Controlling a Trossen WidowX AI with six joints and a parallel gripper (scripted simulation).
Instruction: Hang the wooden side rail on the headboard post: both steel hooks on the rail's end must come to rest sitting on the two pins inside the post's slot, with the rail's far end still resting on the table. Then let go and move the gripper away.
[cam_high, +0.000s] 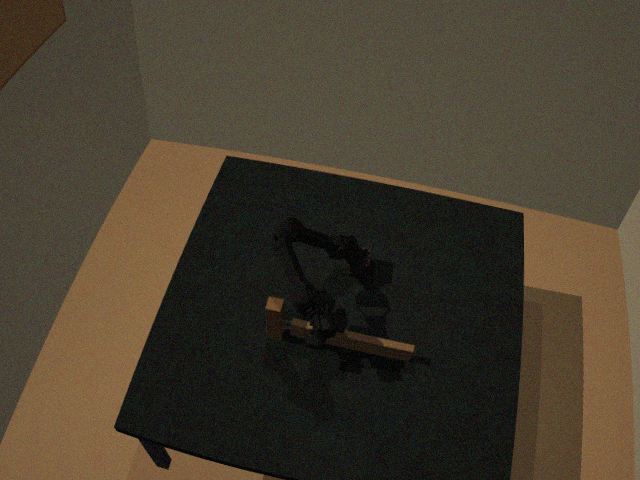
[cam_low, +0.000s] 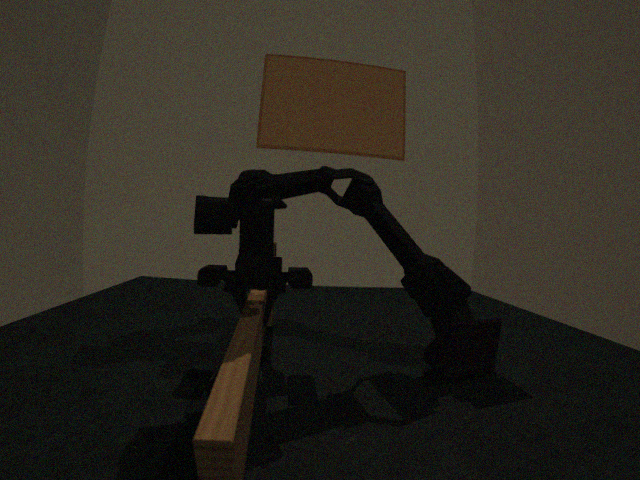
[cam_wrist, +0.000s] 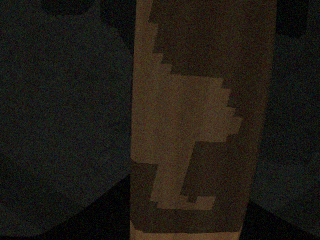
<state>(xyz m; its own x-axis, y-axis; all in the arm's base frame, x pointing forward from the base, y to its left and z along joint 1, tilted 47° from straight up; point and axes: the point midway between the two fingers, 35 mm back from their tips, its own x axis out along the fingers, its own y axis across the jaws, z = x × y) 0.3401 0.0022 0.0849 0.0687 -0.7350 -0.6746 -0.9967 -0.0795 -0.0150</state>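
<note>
My gripper tip is now 10 mm short of the wooden headboard post, 140 mm to the left of it and 40 mm below it.
</note>
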